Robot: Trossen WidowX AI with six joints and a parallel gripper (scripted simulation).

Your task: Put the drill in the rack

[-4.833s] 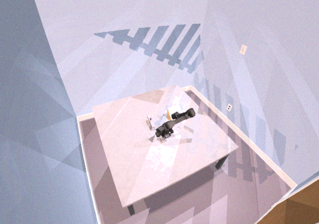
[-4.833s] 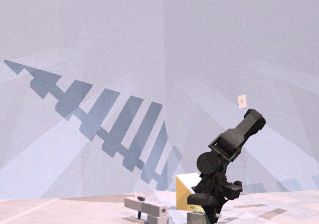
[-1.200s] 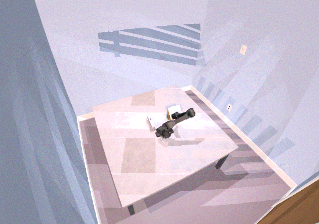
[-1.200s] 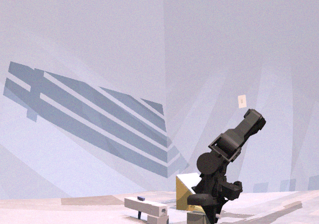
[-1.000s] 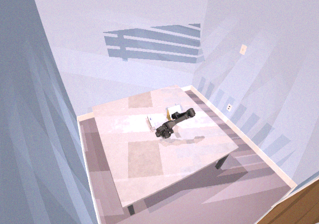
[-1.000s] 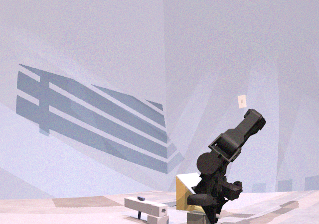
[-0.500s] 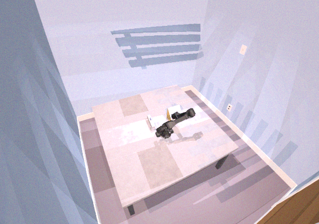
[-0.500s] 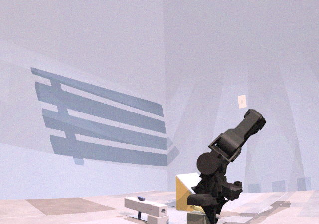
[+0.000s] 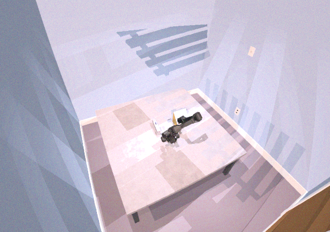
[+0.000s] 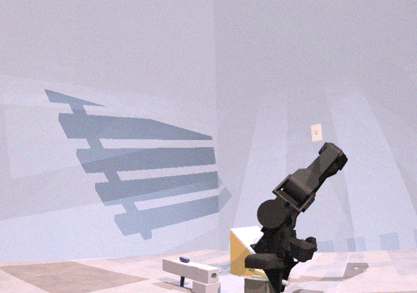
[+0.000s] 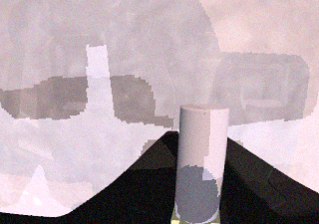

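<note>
Now: gripper tip 4 cm to the left of the drill, 4 cm below it and 1 cm past it. The rest, counted from my gripper tip: dark blue part (26 cm to the right, 5 cm ahead, 4 cm above).
</note>
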